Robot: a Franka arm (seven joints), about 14 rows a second.
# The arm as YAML. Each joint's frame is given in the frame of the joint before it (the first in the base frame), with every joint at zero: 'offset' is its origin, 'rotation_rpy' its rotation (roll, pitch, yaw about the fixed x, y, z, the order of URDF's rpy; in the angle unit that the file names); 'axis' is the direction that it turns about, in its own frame. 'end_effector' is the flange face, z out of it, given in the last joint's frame.
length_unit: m
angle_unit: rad
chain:
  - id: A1
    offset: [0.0, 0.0, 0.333]
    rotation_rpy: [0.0, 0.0, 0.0]
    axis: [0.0, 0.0, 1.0]
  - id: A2
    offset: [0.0, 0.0, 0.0]
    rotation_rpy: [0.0, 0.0, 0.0]
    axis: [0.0, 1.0, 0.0]
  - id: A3
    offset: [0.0, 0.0, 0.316]
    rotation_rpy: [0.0, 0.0, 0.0]
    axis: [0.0, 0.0, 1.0]
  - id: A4
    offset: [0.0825, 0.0, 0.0]
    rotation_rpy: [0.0, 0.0, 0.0]
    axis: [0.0, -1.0, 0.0]
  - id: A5
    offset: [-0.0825, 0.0, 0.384]
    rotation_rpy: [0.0, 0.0, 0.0]
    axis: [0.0, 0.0, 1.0]
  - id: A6
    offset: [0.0, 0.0, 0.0]
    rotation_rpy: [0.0, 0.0, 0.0]
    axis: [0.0, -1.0, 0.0]
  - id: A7
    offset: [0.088, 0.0, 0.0]
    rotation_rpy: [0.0, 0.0, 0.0]
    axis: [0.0, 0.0, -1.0]
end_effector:
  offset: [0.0, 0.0, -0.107]
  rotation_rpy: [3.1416, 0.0, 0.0]
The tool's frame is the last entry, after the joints.
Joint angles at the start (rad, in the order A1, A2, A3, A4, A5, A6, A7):
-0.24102 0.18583 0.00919 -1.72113 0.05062 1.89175 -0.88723
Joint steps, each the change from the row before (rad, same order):
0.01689 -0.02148 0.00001 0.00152 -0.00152 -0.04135 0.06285
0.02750 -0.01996 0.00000 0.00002 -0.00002 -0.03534 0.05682
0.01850 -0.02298 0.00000 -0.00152 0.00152 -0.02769 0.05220
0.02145 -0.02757 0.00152 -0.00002 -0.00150 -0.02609 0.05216
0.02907 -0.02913 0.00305 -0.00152 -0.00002 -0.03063 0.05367
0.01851 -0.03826 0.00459 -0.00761 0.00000 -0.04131 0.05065
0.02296 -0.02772 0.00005 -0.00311 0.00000 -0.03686 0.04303
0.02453 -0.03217 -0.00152 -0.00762 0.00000 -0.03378 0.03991
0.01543 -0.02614 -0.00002 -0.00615 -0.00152 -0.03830 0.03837
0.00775 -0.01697 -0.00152 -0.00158 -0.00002 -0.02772 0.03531
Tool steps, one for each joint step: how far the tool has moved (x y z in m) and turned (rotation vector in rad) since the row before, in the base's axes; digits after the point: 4 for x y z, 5 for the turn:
-0.0049 0.0119 0.0103 0.00232 0.02140 -0.04336
-0.0035 0.0179 0.0091 0.00165 0.01812 -0.02750
-0.0050 0.0125 0.0107 0.00051 0.00884 -0.03263
-0.0056 0.0146 0.0141 -0.00382 0.00173 -0.02739
-0.0067 0.0199 0.0137 -0.00198 0.00593 -0.01991
-0.0119 0.0148 0.0149 -0.00177 0.01335 -0.02538
-0.0095 0.0139 0.0111 -0.00220 0.01454 -0.01806
-0.0112 0.0135 0.0114 -0.00301 0.01132 -0.01509
-0.0109 0.0088 0.0082 -0.00471 0.02028 -0.02074
-0.0074 0.0036 0.0061 -0.00367 0.01404 -0.02753

